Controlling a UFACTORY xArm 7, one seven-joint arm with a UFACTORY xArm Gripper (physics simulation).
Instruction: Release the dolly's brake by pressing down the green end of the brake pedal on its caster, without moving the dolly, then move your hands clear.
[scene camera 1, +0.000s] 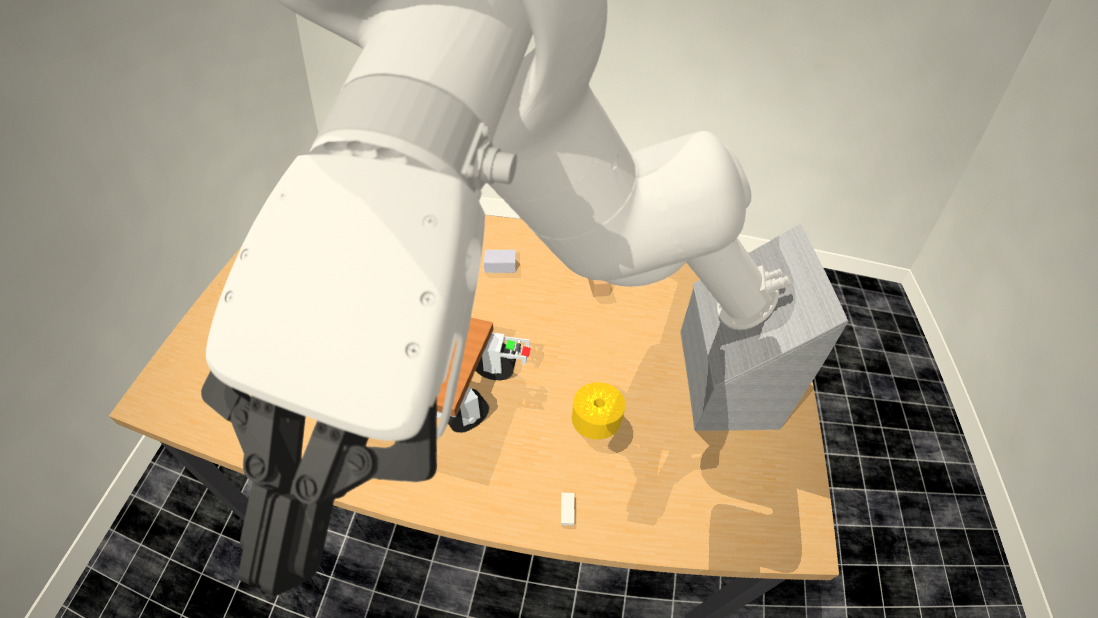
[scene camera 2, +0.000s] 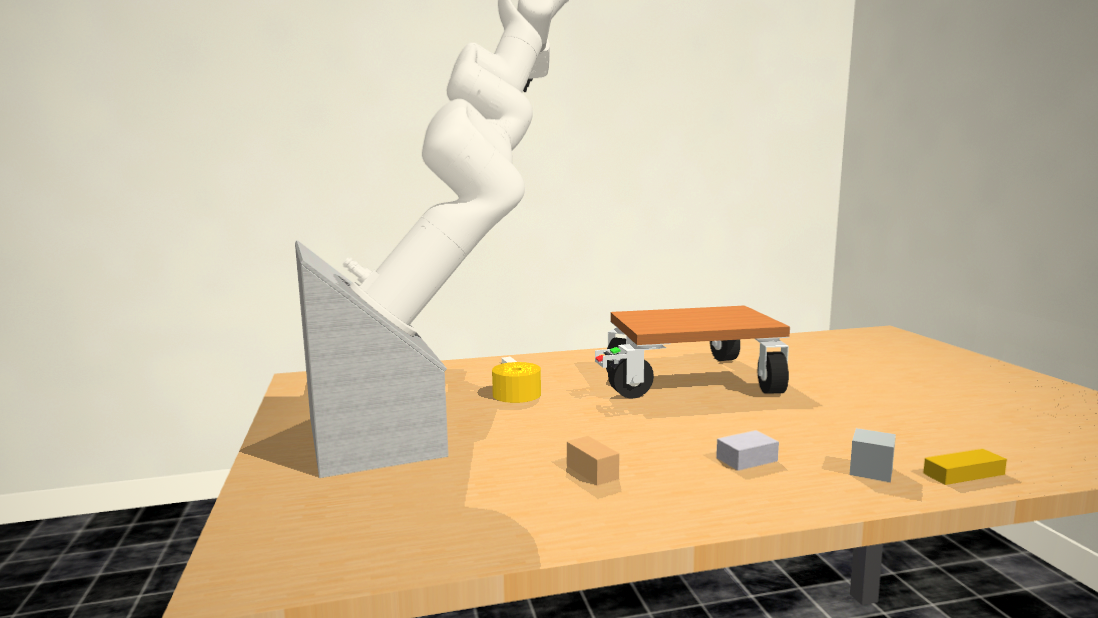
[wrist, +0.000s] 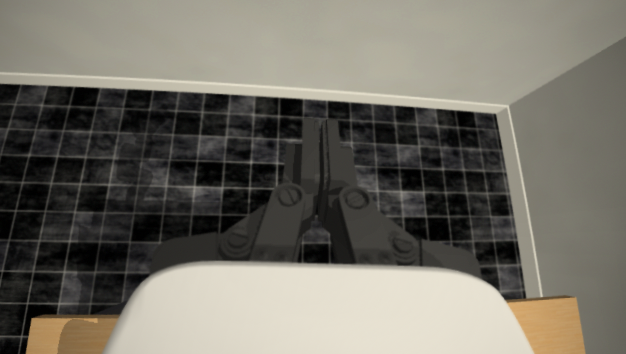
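The dolly has an orange-brown deck (scene camera 1: 474, 343) (scene camera 2: 699, 323) and stands on black-wheeled casters; the arm hides much of it in scene camera 1. The brake pedal sits on the caster (scene camera 2: 633, 376) at the corner facing the arm's base. Its green end (scene camera 1: 510, 345) (scene camera 2: 614, 350) is nearer the deck and looks higher than its outer red end (scene camera 1: 526, 351) (scene camera 2: 599, 358). My gripper (scene camera 1: 280, 575) (wrist: 317, 142) is shut and empty, high up and well apart from the pedal. In scene camera 2 the arm hides most of it.
A yellow cylinder (scene camera 1: 599, 413) (scene camera 2: 516, 385) stands between the dolly and the grey pedestal (scene camera 1: 760, 383) (scene camera 2: 376, 383). A small white block (scene camera 1: 567, 508) lies near one table edge. Tan (scene camera 2: 592, 460), lavender (scene camera 1: 499, 261) (scene camera 2: 746, 450), grey (scene camera 2: 872, 456) and yellow (scene camera 2: 965, 465) blocks lie along the opposite side.
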